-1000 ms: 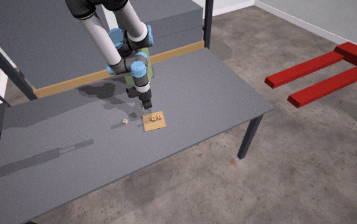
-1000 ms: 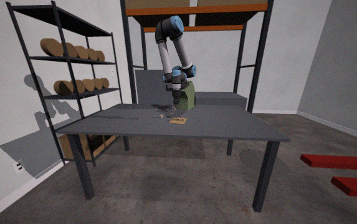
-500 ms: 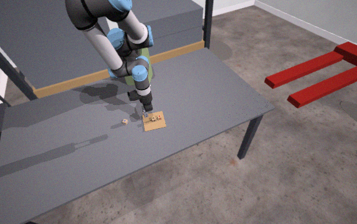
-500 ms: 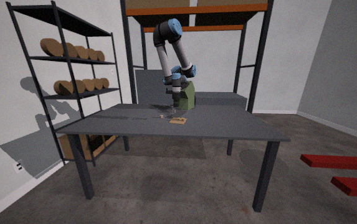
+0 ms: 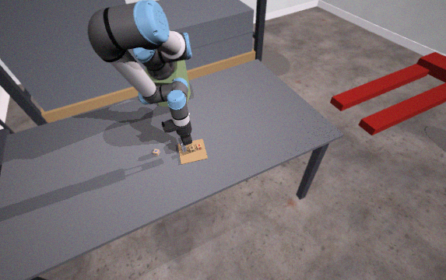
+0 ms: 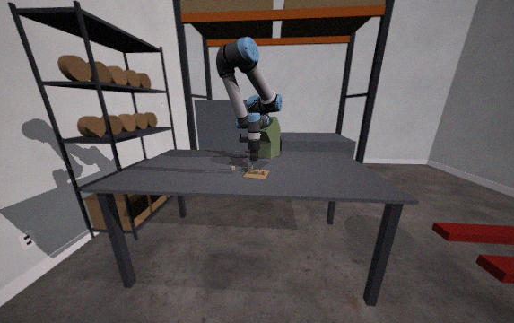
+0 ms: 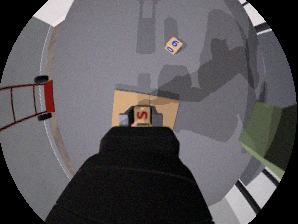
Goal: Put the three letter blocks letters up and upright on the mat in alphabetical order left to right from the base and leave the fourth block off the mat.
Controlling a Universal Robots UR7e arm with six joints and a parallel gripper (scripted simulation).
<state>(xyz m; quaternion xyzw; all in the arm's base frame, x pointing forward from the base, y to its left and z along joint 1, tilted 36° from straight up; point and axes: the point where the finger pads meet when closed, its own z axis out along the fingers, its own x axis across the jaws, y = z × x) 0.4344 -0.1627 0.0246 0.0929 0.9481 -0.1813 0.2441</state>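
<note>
Now: the tan mat 50 mm below my hand, 40 mm to the left of it and 10 mm ahead of it.
</note>
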